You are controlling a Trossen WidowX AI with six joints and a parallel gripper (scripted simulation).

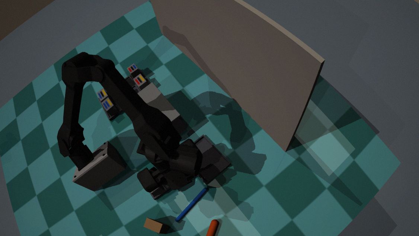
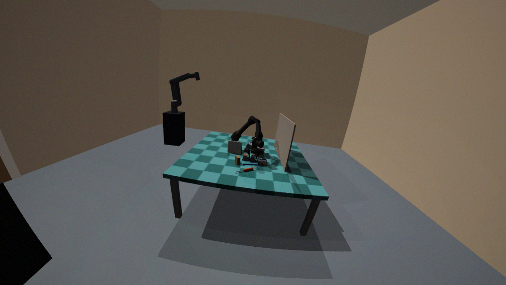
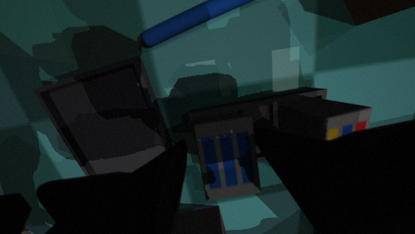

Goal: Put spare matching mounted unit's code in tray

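Now: the dark spare 30 mm above my gripper tip. The rest, counted from my gripper tip: dark flat tray 100 mm ahead, 20 mm to the right, 10 mm below; then blue pen 30 mm behind, 100 mm to the right, 10 mm below; then brown block 150 mm behind, 90 mm to the right, 20 mm above.
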